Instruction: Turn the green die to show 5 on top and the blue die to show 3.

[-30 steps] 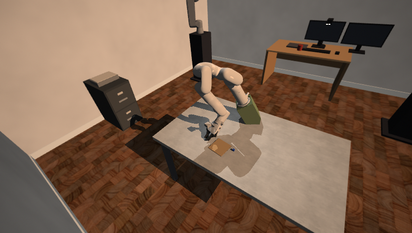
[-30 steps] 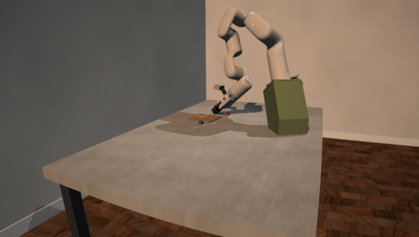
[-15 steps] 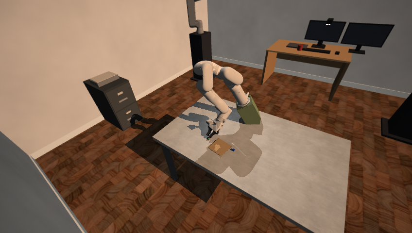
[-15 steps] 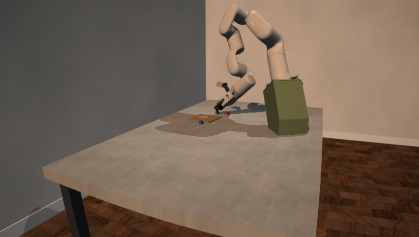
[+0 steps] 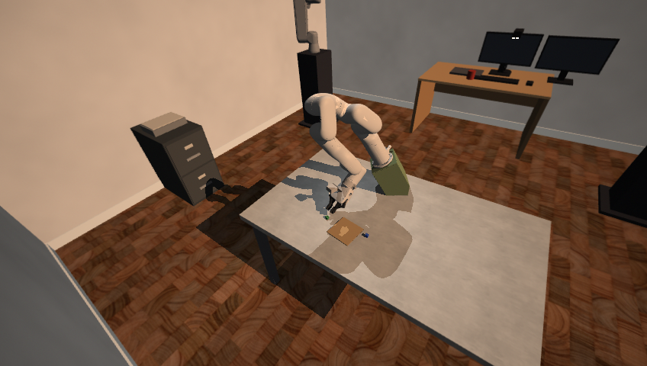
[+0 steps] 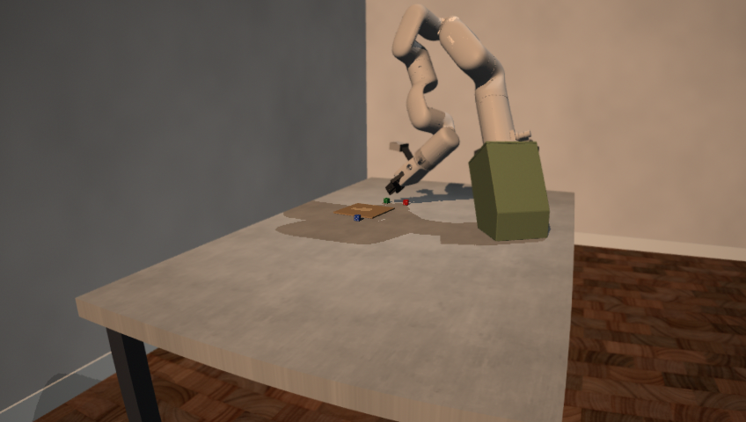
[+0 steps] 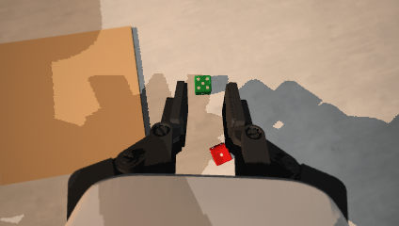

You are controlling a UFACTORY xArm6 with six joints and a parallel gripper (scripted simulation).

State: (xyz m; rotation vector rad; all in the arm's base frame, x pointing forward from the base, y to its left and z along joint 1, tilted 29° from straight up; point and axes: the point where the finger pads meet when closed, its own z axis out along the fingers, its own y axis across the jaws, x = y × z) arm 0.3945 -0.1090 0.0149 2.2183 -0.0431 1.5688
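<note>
The green die is 30 mm ahead of my hand, 10 mm to the right of it and 50 mm below it. From my hand the other things lie so: blue die: 20 mm ahead, 240 mm to the left, 50 mm below; then tan mat: 50 mm ahead, 130 mm to the left, 60 mm below; then red die: 40 mm behind, 10 mm to the right, 50 mm below.
</note>
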